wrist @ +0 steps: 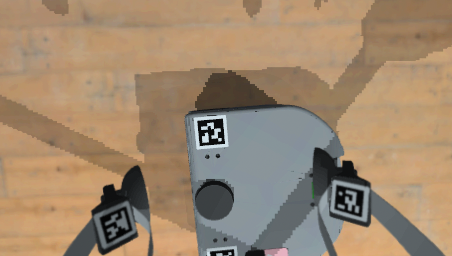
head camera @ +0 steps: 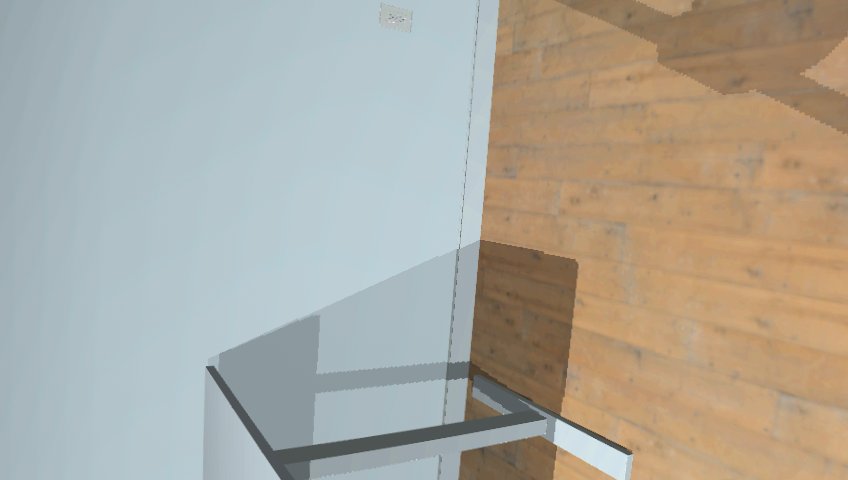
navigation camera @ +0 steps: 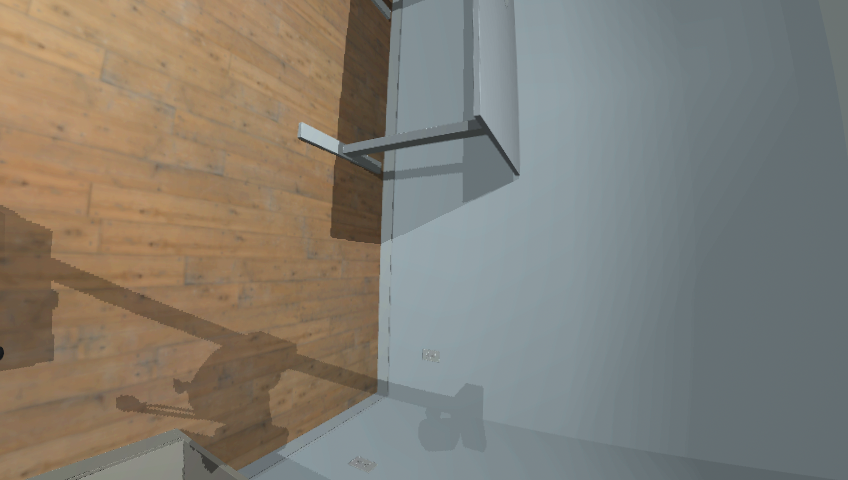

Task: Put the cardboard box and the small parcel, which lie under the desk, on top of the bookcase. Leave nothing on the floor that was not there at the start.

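Where they show: gripper, fingertip midpoint: [wrist: 228, 176]; robot's base, origin of the base link: [wrist: 216, 174].
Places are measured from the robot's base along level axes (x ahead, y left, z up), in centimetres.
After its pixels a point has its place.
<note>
The desk [head camera: 238, 434] @[x 139.6, y 50.9, z 95.0 cm] [navigation camera: 498, 89] @[x 130.5, y 72.5, z 95.0 cm], with a pale top and metal legs, stands along the wall, at the bottom of the head view and the top of the navigation view. Part of the floor beneath it shows. The cardboard box and the small parcel do not show in these views. A beige corner of the bookcase [navigation camera: 119, 455] @[x 30.3, y -59.3, z 5.0 cm] shows at the bottom left of the navigation view; its top is out of view. My gripper [wrist: 228, 176] @[x -2.2, y -12.7, z 41.9 cm] is open and empty, its two fingers wide apart above my own grey base.
My base [wrist: 265, 150] @[x -10.1, y -8.7, z 16.0 cm] lies below the fingers, with a dark round cap and markers on it. A pale wall [head camera: 267, 178] @[x 179.7, y -10.1, z 78.2 cm] [navigation camera: 595, 267] @[x 179.9, y -6.6, z 133.3 cm] meets the wooden floor [head camera: 684, 237] @[x 95.3, y 1.1, z 0.0 cm] [navigation camera: 208, 208] @[x 63.2, y 19.4, z 0.0 cm]. Shadows of the desk and of my body fall on floor and wall. Wall sockets [head camera: 395, 17] @[x 176.0, y -64.7, z 40.2 cm] [navigation camera: 430, 355] @[x 176.0, y -64.4, z 39.8 cm] show.
</note>
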